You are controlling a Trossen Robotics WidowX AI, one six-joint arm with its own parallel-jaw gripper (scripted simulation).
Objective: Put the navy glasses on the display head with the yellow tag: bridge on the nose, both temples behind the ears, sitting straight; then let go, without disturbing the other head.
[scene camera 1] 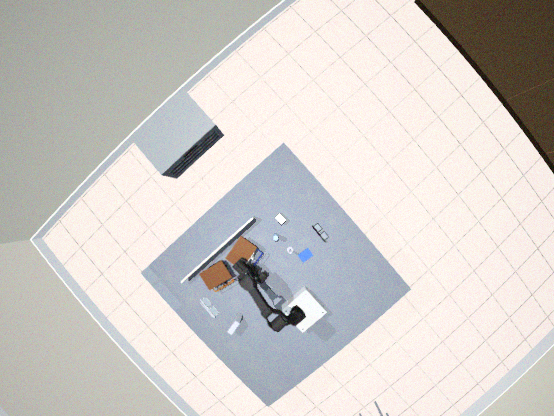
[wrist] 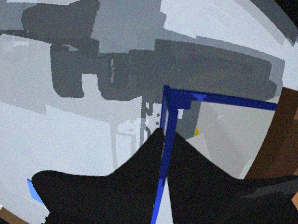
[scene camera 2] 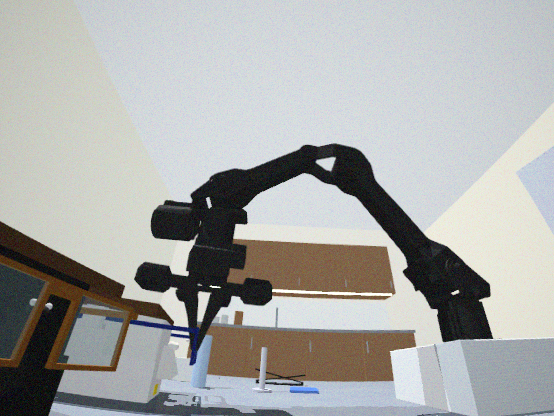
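Note:
The wrist view includes the gripper, and the pictures show both the gripper and a temple.

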